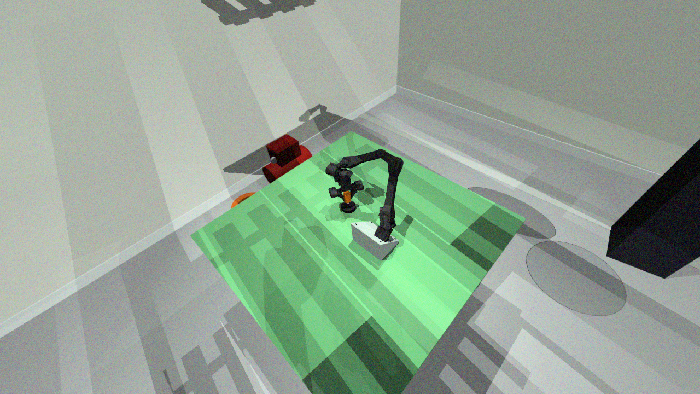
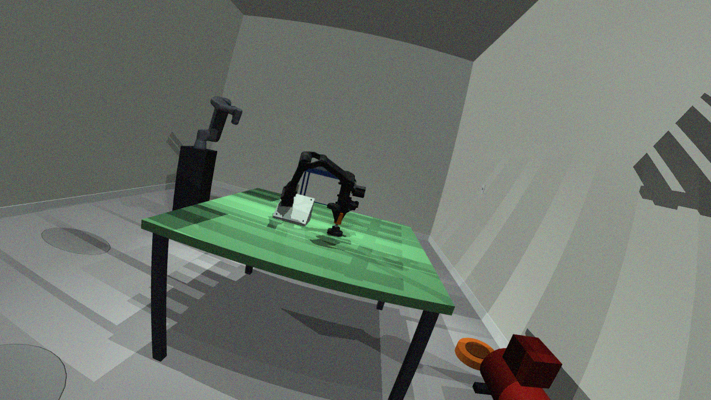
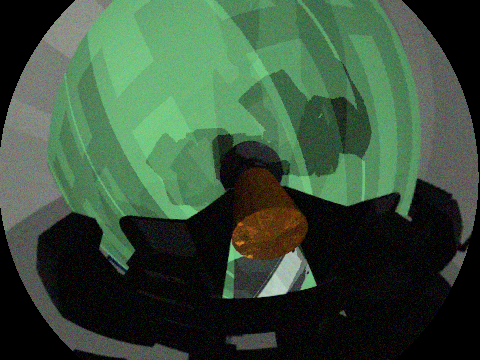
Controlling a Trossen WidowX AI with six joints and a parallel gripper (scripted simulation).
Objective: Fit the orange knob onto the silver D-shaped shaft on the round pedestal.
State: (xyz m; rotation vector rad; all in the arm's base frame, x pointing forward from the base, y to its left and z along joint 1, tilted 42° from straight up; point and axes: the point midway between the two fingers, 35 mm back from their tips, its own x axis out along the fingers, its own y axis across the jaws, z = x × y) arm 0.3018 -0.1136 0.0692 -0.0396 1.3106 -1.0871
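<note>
The orange knob lies 30 mm above my gripper tip. Round my gripper tip: dark round pedestal: 40 mm below.
</note>
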